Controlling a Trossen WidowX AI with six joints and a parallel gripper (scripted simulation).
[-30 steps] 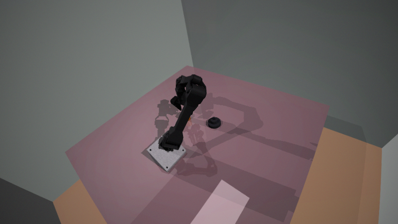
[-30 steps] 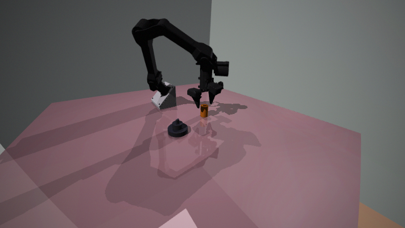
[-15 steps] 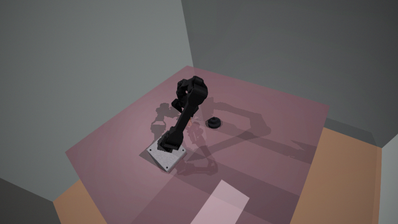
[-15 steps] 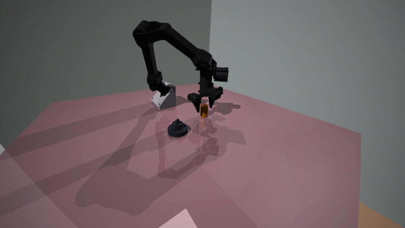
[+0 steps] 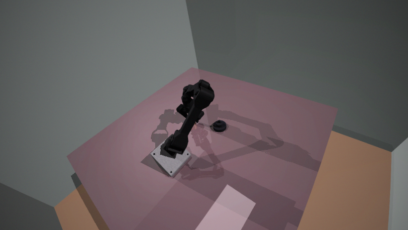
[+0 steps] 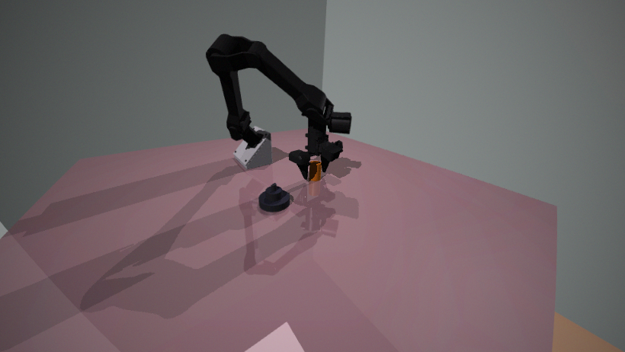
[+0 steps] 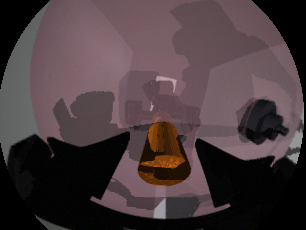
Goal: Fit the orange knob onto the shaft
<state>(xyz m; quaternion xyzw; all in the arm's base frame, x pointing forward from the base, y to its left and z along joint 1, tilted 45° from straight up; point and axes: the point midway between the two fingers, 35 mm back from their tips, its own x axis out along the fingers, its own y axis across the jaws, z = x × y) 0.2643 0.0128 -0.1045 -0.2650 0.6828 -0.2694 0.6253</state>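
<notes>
The dark round pedestal lies 40 mm ahead of my gripper tip, 190 mm to the right of it and 20 mm above it. The rest, counted from my gripper tip: orange knob 20 mm above.
</notes>
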